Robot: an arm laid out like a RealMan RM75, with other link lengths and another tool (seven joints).
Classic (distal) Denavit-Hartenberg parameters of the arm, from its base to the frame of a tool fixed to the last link. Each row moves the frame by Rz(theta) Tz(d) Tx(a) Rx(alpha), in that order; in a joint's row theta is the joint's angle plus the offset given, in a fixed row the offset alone. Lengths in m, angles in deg.
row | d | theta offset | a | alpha
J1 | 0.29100 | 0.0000 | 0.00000 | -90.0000
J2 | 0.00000 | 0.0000 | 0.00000 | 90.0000
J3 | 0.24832 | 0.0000 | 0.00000 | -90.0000
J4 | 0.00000 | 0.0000 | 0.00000 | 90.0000
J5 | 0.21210 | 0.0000 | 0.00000 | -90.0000
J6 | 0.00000 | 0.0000 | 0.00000 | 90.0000
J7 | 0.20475 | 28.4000 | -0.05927 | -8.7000
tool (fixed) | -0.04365 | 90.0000 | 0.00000 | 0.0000
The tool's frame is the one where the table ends.
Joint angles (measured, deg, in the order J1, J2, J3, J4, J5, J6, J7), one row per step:
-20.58 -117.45 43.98 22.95 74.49 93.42 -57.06
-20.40 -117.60 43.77 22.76 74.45 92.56 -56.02
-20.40 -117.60 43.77 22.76 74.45 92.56 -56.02
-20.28 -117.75 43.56 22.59 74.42 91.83 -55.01
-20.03 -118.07 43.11 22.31 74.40 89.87 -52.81
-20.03 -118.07 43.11 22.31 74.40 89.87 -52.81
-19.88 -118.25 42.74 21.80 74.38 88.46 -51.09
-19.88 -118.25 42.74 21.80 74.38 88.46 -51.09
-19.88 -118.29 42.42 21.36 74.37 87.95 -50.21
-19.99 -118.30 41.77 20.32 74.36 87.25 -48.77
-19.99 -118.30 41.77 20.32 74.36 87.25 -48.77
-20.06 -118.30 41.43 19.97 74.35 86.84 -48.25
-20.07 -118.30 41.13 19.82 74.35 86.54 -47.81
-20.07 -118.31 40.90 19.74 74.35 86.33 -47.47
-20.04 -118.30 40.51 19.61 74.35 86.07 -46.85
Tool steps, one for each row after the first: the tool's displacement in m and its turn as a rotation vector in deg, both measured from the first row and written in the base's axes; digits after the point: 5 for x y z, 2 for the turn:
-0.00358 0.00021 -0.00033 0.80 0.71 0.79
-0.00358 0.00021 -0.00033 0.80 0.71 0.79
-0.00644 0.00054 -0.00062 1.56 1.38 1.40
-0.01361 0.00160 -0.00105 3.19 3.12 2.98
-0.01361 0.00160 -0.00105 3.19 3.12 2.98
-0.01939 0.00170 -0.00188 4.26 4.37 4.25
-0.01939 0.00170 -0.00188 4.26 4.37 4.25
-0.02195 0.00167 -0.00217 4.80 4.84 4.81
-0.02593 0.00141 -0.00312 5.57 5.39 5.74
-0.02593 0.00141 -0.00312 5.57 5.39 5.74
-0.02776 0.00172 -0.00306 5.95 5.64 6.23
-0.02930 0.00203 -0.00241 6.36 5.92 6.57
-0.03038 0.00227 -0.00184 6.68 6.13 6.80
-0.03221 0.00250 -0.00060 7.27 6.52 7.12

